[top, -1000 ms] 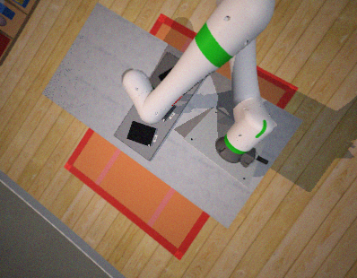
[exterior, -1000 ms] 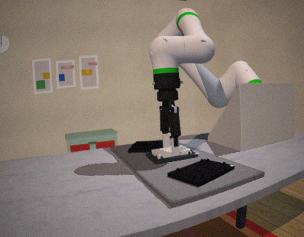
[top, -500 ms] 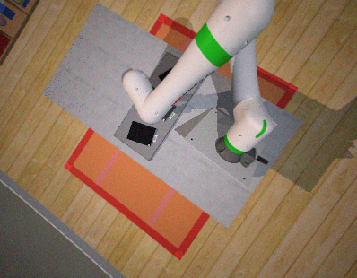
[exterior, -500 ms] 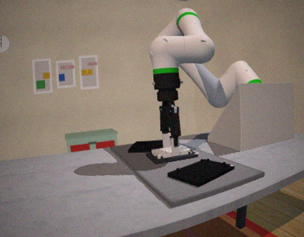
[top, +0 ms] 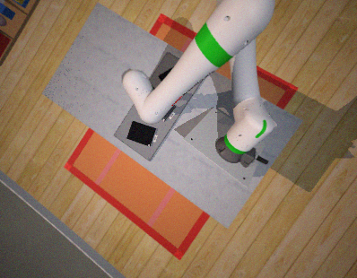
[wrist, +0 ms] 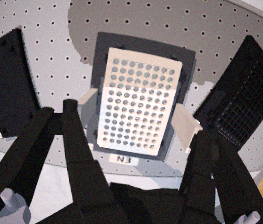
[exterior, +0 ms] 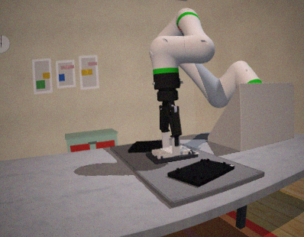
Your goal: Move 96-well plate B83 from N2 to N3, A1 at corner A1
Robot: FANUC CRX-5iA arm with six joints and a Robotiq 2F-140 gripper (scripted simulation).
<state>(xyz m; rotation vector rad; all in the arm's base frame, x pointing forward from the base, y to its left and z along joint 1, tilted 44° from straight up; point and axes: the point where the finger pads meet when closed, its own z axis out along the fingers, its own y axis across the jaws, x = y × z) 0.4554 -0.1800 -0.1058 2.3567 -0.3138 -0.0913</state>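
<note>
Right now the white 96-well plate is 2 cm below my hand. From my hand the other things lie so: black nest: 3 cm ahead, 21 cm to the left, 4 cm below; dark grey nest: 4 cm below; black well plate: 17 cm to the right, 2 cm below.
</note>
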